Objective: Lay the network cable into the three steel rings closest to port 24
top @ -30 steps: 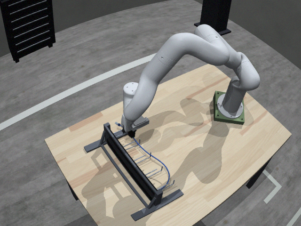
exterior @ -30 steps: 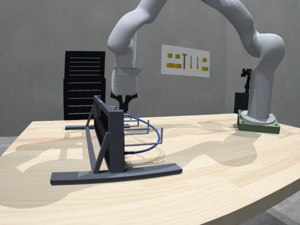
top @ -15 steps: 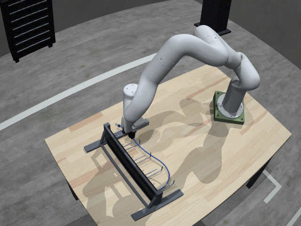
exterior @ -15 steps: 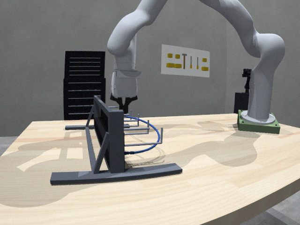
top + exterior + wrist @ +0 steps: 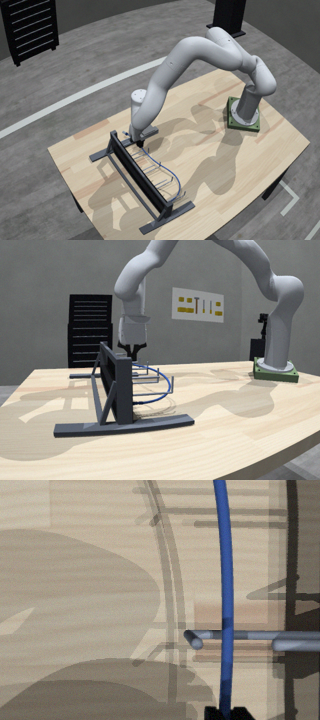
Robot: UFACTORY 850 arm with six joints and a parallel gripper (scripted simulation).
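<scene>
Now: hand 10 mm short of the free plug, 110 mm to the left of it and 20 mm above it. Also, from my hand: dark grey patch panel: 110 mm ahead, 140 mm to the left, 20 mm below.
</scene>
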